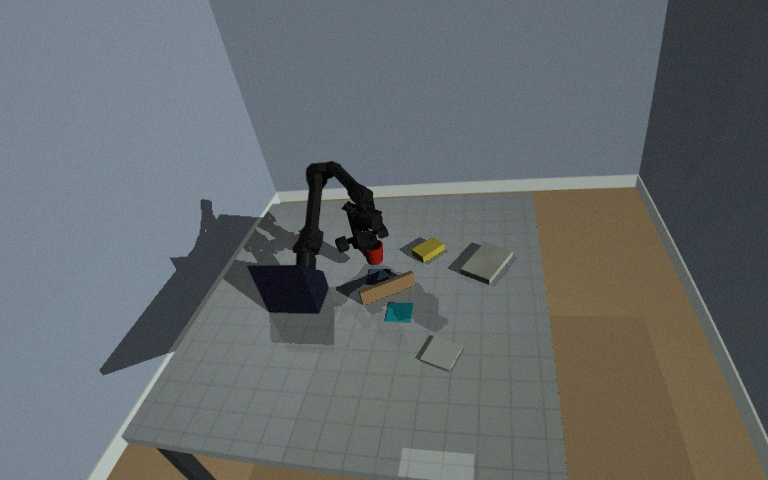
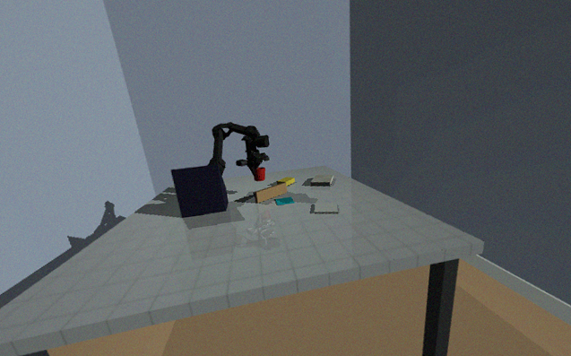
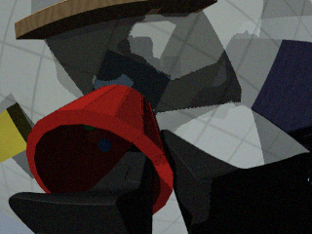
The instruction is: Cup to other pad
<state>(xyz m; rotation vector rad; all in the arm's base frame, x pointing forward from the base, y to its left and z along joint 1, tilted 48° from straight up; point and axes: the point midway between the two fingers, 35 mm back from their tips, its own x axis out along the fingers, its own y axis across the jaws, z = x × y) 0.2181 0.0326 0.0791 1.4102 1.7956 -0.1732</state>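
The blue marble lies 30 mm ahead of my gripper tip, 40 mm to the left of it and 20 mm below it. Also, from my gripper tip: blue pad: 20 mm ahead, 20 mm to the left, 130 mm below; green marble: 40 mm ahead, 20 mm to the left, 20 mm below; red cup: 30 mm ahead, 10 mm to the left.
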